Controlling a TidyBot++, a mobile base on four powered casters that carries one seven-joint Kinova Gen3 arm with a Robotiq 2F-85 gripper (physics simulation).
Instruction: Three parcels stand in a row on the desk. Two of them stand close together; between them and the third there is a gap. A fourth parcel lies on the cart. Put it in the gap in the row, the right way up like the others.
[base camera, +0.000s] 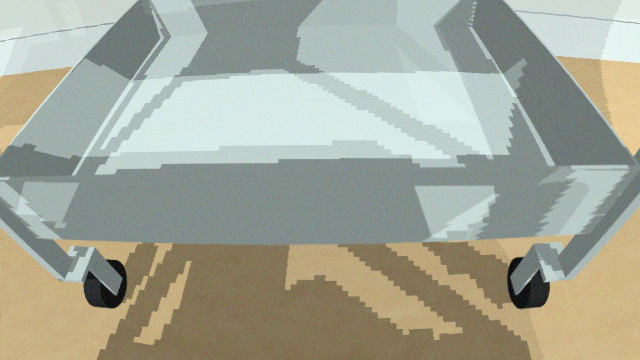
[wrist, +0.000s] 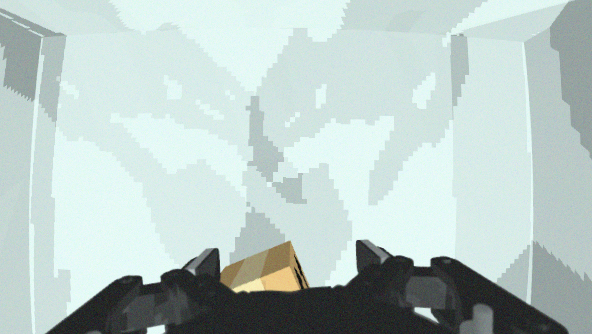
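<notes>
The fourth parcel, a tan cardboard box with a lighter tape strip and black marks on its right side, lies in the cart. In the wrist view it shows at the bottom, turned at an angle, and its lower part is hidden behind the gripper's body. My gripper is open above the cart's tray, with nothing held. The parcel shows between its two fingers in the picture, closer to the left finger. The desk and the row of three parcels do not show in either view.
The cart's raised side walls stand left and right of the tray. In the base camera view two black caster wheels stand on the tan floor. A pale wall is behind the cart.
</notes>
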